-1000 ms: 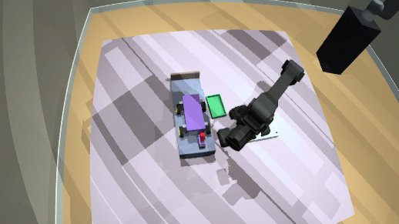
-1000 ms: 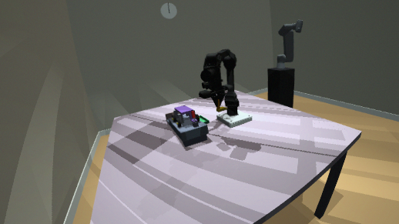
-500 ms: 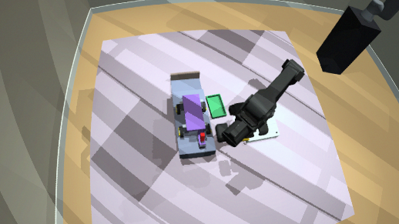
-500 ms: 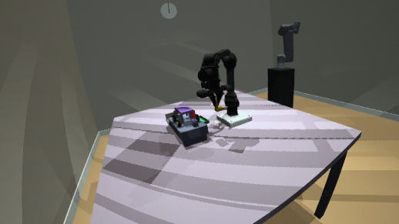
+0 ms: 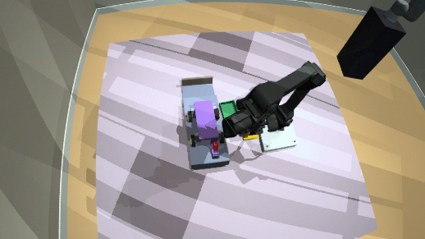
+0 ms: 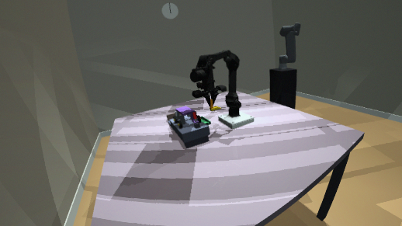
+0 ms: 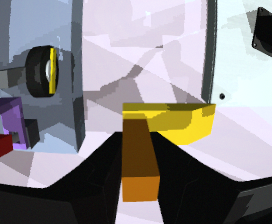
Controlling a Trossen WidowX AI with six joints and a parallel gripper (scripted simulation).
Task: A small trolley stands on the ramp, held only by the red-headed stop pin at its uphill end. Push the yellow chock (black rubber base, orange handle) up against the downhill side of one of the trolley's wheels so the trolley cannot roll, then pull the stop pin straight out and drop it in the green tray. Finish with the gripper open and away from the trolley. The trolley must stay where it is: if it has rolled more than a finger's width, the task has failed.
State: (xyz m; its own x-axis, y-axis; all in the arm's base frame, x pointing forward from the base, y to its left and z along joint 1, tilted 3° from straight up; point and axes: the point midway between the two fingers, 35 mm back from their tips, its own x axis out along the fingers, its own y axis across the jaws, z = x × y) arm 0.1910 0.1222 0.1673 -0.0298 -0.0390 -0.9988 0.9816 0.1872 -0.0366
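My gripper tip is 10 cm short of the red-headed stop pin, 5 cm to the right of it and 4 cm above it. From my gripper tip the other things lie so: green tray (18 cm below, 17 cm to the right, 3 cm ahead); then yellow chock (2 cm behind, 1 cm below); then purple trolley (15 cm ahead, 6 cm below, 5 cm to the right).
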